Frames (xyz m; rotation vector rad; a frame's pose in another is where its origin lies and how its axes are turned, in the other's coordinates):
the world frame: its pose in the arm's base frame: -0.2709 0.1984 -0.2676 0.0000 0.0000 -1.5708
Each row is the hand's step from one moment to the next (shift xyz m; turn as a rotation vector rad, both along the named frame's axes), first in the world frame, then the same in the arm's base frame.
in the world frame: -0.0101 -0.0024 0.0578 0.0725 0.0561 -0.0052
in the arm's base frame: -0.0024 0.0101 0.0578 0.0561 -0.0725 -0.0052
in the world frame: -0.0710 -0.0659 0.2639 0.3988 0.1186 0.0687
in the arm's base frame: -0.0659 0.0710 0.2639 0.1186 -0.3988 0.0687
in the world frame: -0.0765 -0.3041 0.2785 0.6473 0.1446 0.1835
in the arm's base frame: -0.3041 0.0765 0.2785 0.1446 -0.6473 0.1835
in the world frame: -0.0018 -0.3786 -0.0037 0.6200 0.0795 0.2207
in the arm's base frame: -0.3786 0.0018 -0.0037 0.0795 -0.6200 0.2207
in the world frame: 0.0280 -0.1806 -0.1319 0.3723 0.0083 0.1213
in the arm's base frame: -0.1806 -0.0280 -0.1319 0.0083 -0.3723 0.1213
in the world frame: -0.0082 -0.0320 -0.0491 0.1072 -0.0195 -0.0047
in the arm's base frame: -0.0320 0.0082 -0.0491 -0.0195 -0.1072 -0.0047
